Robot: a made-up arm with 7 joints. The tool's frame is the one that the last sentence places.
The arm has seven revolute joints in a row. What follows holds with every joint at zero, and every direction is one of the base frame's.
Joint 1 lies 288.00 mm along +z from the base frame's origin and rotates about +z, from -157.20 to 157.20 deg.
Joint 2 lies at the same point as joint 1 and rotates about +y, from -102.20 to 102.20 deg.
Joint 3 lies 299.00 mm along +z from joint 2 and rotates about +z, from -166.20 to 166.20 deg.
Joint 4 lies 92.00 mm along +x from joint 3 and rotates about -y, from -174.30 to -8.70 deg.
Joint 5 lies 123.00 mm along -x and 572.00 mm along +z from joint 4 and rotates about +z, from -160.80 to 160.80 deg.
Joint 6 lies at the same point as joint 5 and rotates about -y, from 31.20 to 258.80 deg.
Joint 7 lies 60.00 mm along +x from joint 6 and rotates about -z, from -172.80 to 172.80 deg.
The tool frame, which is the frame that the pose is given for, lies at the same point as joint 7; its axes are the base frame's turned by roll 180.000, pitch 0.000 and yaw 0.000 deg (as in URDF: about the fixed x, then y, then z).
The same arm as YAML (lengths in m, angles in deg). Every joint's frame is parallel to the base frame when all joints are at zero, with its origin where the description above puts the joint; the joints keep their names.
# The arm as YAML. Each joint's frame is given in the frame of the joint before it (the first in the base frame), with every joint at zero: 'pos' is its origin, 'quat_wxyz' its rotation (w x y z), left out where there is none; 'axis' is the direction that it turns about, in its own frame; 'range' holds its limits. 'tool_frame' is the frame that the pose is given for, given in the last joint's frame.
length_unit: m
angle_unit: deg
joints:
  - joint: joint 1
    pos: [0.0, 0.0, 0.288]
    axis: [0.0, 0.0, 1.0]
    range: [-157.2, 157.2]
  - joint: joint 2
    pos: [0.0, 0.0, 0.0]
    axis: [0.0, 1.0, 0.0]
    range: [-102.2, 102.2]
  - joint: joint 3
    pos: [0.0, 0.0, 0.299]
    axis: [0.0, 0.0, 1.0]
    range: [-166.2, 166.2]
  - joint: joint 4
    pos: [0.092, 0.0, 0.0]
    axis: [0.0, -1.0, 0.0]
    range: [-174.3, -8.7]
  - joint: joint 5
    pos: [-0.123, 0.0, 0.572]
    axis: [0.0, 0.0, 1.0]
    range: [-160.8, 160.8]
  - joint: joint 6
    pos: [0.0, 0.0, 0.0]
    axis: [0.0, -1.0, 0.0]
    range: [31.2, 258.8]
  - joint: joint 7
    pos: [0.06, 0.0, 0.0]
    axis: [0.0, 0.0, -1.0]
    range: [-172.8, 172.8]
tool_frame:
  pos: [0.0, 0.0, 0.0]
  quat_wxyz: [0.0, 1.0, 0.0, 0.0]

